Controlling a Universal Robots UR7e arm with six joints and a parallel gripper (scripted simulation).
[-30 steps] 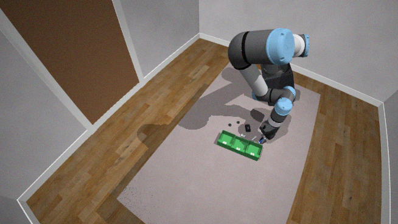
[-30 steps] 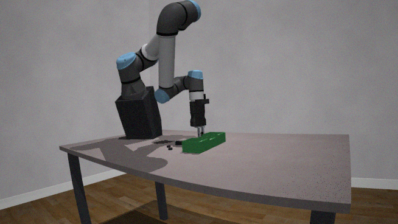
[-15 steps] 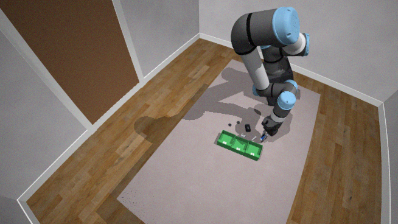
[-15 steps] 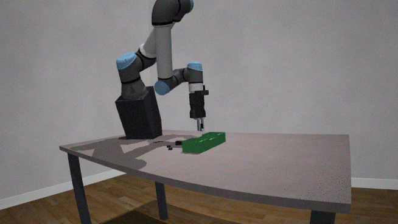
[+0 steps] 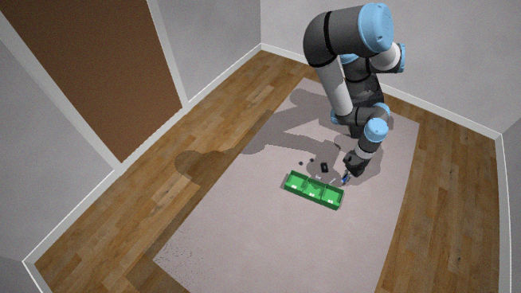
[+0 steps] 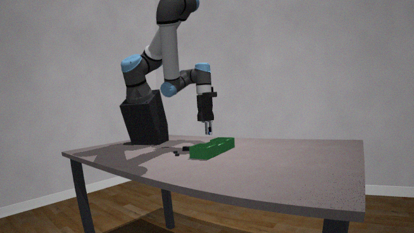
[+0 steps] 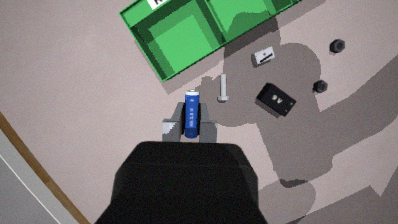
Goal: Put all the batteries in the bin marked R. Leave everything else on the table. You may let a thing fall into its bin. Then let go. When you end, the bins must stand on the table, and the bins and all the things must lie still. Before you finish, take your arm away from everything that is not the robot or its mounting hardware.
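My hand is 110 mm to the left of the black 9 V battery, 70 mm above it and 60 mm past it. The rest, counted from my hand: small white clip (120 mm to the right, 70 mm below, 10 mm ahead); then white bolt (70 mm below, 40 mm to the right, 10 mm behind); then blue battery (10 mm below).
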